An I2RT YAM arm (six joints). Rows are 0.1 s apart.
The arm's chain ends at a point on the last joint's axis. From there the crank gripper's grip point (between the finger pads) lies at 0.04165 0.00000 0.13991 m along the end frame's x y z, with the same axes.
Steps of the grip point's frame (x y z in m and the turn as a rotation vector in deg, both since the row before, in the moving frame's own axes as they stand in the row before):
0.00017, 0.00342, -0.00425, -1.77, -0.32, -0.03
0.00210, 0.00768, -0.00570, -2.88, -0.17, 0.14
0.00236, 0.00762, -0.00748, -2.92, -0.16, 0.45
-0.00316, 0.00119, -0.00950, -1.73, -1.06, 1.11
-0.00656, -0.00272, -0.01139, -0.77, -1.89, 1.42
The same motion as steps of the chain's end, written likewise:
0.00095, -0.00088, -0.00441, -1.77, -0.32, -0.03
0.00252, 0.00055, -0.00564, -2.88, -0.17, 0.14
0.00278, 0.00016, -0.00741, -2.92, -0.16, 0.45
-0.00052, -0.00383, -0.01017, -1.73, -1.06, 1.11
-0.00189, -0.00558, -0.01267, -0.77, -1.89, 1.42

